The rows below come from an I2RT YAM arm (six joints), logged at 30 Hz.
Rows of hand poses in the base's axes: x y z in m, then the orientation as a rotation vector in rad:
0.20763 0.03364 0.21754 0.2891 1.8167 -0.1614
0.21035 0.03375 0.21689 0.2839 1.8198 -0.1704
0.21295 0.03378 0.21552 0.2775 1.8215 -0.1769
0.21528 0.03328 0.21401 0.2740 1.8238 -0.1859
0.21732 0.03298 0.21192 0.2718 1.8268 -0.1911
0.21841 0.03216 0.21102 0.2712 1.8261 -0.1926
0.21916 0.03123 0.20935 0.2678 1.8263 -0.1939
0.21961 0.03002 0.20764 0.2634 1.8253 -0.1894
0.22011 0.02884 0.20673 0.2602 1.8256 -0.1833
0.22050 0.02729 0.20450 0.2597 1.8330 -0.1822
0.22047 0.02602 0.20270 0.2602 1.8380 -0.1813
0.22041 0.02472 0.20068 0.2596 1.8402 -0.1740
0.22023 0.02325 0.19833 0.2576 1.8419 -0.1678
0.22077 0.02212 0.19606 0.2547 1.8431 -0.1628
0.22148 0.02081 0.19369 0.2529 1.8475 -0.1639
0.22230 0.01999 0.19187 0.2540 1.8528 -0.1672
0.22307 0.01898 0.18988 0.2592 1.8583 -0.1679
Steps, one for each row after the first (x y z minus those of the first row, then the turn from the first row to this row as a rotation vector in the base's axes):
0.00272 0.00011 -0.00065 -0.0084 0.0043 -0.0010
0.00532 0.00014 -0.00202 -0.0159 0.0069 0.0001
0.00765 -0.00036 -0.00353 -0.0235 0.0105 -0.0021
0.00969 -0.00066 -0.00562 -0.0277 0.0143 -0.0031
0.01078 -0.00148 -0.00652 -0.0291 0.0138 -0.0035
0.01153 -0.00241 -0.00819 -0.0318 0.0142 -0.0019
0.01198 -0.00362 -0.00990 -0.0313 0.0125 0.0034
0.01248 -0.00480 -0.01081 -0.0288 0.0118 0.0089
0.01287 -0.00635 -0.01304 -0.0274 0.0189 0.0103
0.01284 -0.00762 -0.01484 -0.0258 0.0237 0.0107
0.01278 -0.00892 -0.01686 -0.0209 0.0248 0.0151
0.01260 -0.01039 -0.01921 -0.0176 0.0255 0.0198
0.01314 -0.01152 -0.02148 -0.0156 0.0259 0.0245
0.01385 -0.01283 -0.02385 -0.0167 0.0304 0.0254
0.01467 -0.01365 -0.02567 -0.0176 0.0361 0.0232
0.01544 -0.01466 -0.02766 -0.0146 0.0417 0.0197

